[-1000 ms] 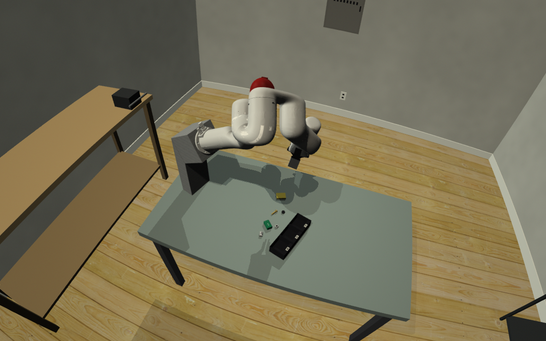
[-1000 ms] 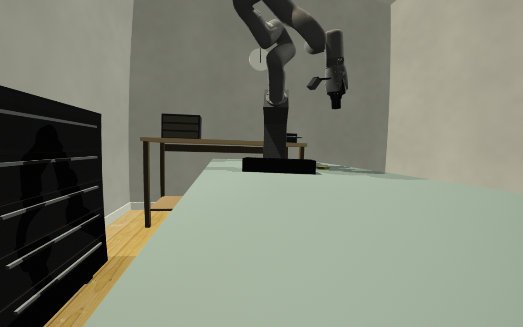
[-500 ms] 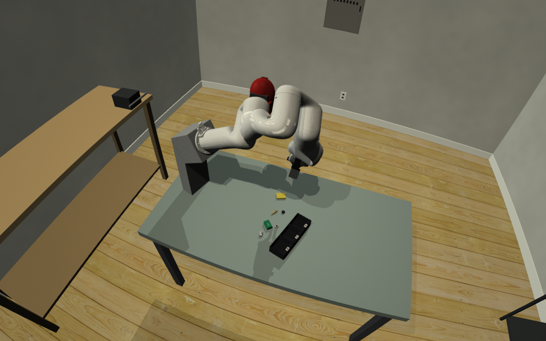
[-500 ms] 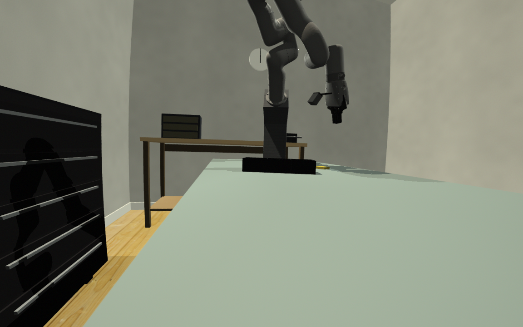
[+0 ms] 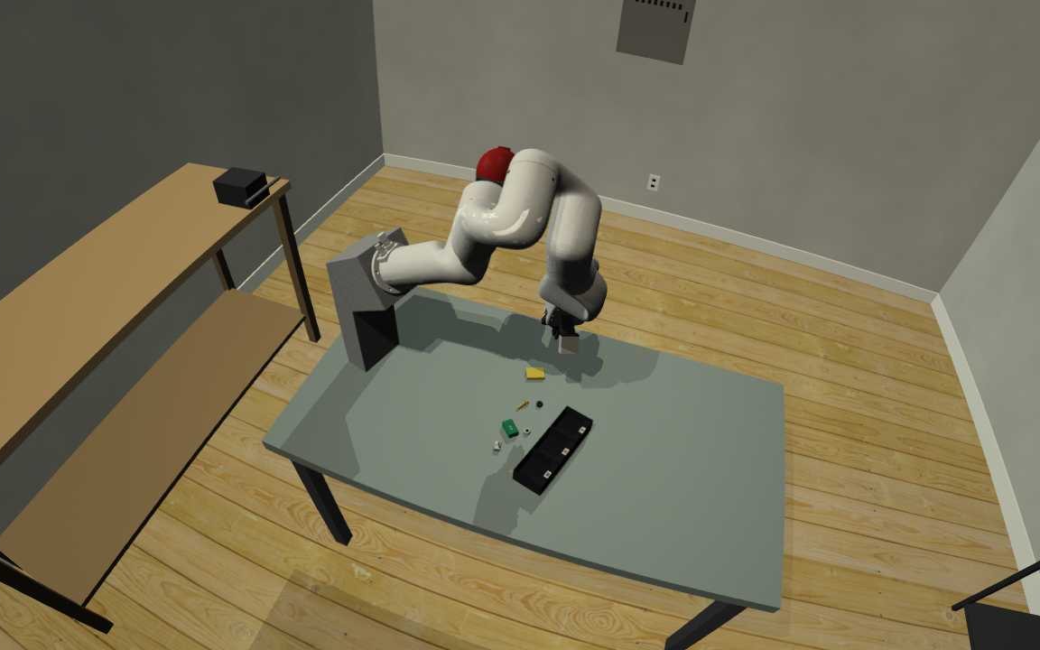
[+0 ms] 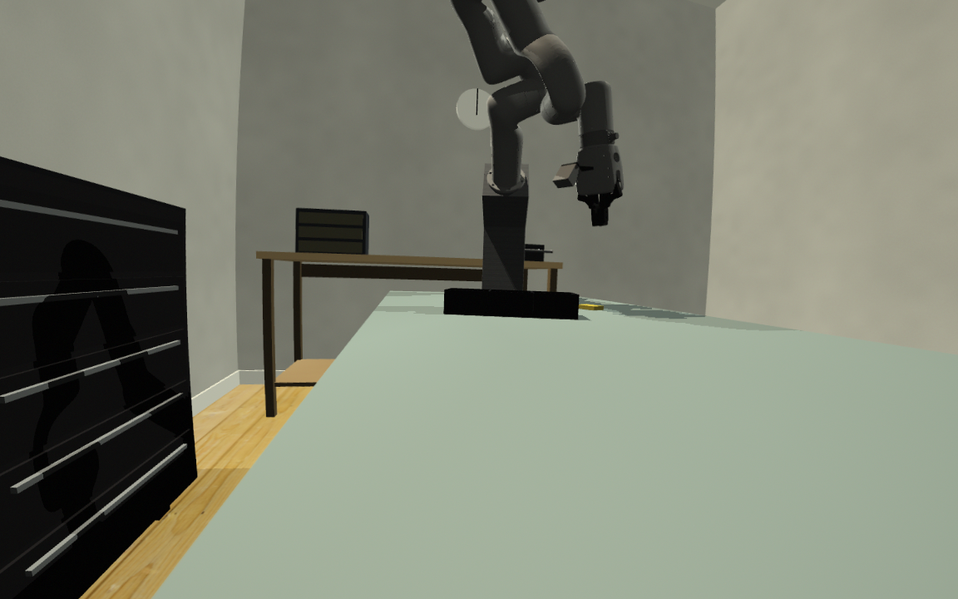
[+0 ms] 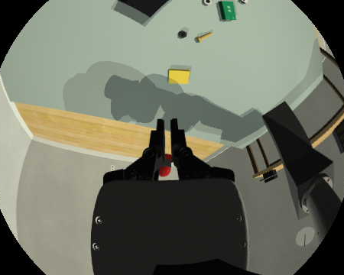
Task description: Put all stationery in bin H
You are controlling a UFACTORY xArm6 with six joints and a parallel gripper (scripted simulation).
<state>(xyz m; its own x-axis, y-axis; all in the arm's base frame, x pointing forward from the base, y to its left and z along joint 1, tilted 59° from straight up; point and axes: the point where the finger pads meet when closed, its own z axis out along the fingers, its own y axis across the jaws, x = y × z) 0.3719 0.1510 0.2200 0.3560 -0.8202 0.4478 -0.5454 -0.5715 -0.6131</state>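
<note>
My gripper is now 23 cm to the left of the bin rack, 20 cm above it and 5 cm short of it. From my hand the other things lie so: black item: 22 cm below, 8 cm to the right, 2 cm behind; yellow block: 21 cm below, 5 cm behind, 2 cm to the left; brass piece: 21 cm below, 10 cm to the right, 6 cm behind.
</note>
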